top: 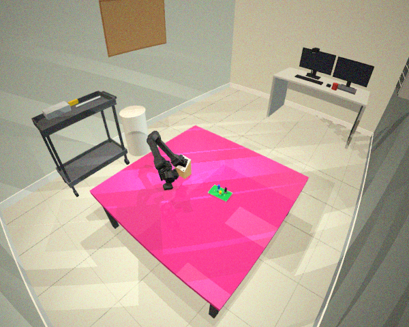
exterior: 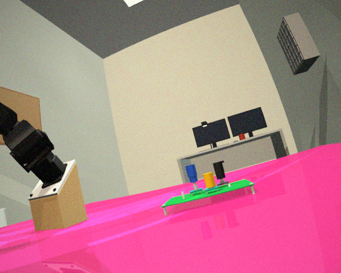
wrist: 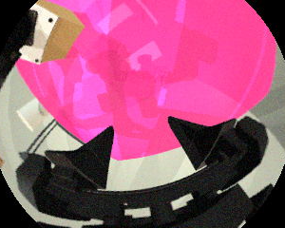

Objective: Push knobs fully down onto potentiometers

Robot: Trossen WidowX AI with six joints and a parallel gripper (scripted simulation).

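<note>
Now: the blue knob 32 cm ahead of my gripper tip, 25 cm to the left of it and 6 cm below it. Round my gripper tip: black knob (37 cm ahead, 26 cm to the left, 6 cm below).
</note>
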